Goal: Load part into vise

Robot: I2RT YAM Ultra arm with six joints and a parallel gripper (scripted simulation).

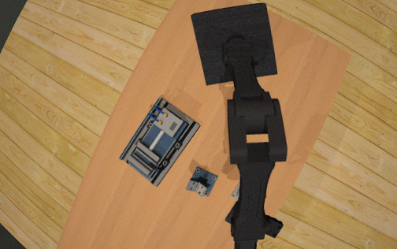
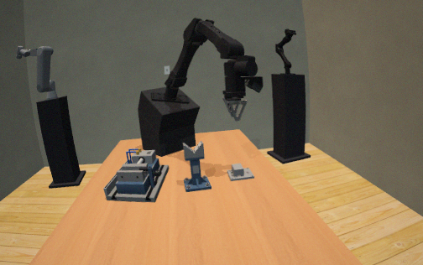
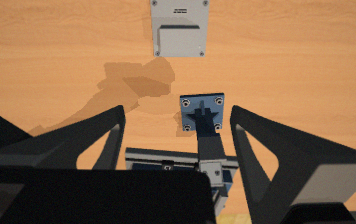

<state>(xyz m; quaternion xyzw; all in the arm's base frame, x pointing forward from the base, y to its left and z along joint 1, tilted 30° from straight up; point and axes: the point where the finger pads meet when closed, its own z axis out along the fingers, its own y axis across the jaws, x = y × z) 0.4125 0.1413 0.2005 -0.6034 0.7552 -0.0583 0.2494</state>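
The part lies 210 mm below my hand. From my hand the other things lie so: black rod (20 mm ahead, 350 mm to the right, 140 mm below); then infeed plate (10 mm to the left, 230 mm below); then cylinder rod (70 mm behind, 370 mm to the right, 150 mm below).
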